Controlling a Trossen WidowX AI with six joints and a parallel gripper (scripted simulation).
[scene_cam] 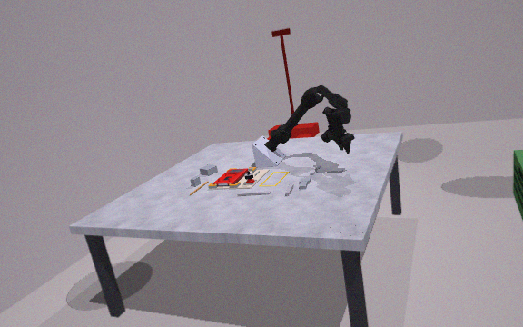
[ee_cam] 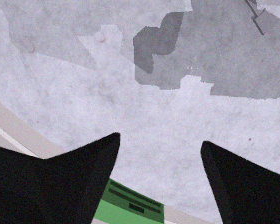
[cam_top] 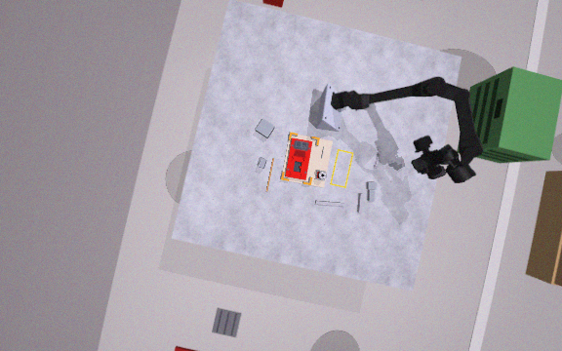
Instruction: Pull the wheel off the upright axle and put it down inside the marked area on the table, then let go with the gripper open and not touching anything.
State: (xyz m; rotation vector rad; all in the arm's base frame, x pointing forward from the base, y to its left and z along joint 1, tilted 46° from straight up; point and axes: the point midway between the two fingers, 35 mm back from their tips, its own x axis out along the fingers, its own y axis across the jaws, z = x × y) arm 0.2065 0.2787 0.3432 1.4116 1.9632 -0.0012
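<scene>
Now: gripper tip 16 cm short of the wheel, 44 cm to the left of it and 4 cm above it. From my gripper tip the other things lie so: black axle (16 cm ahead, 43 cm to the right, 5 cm below).
</scene>
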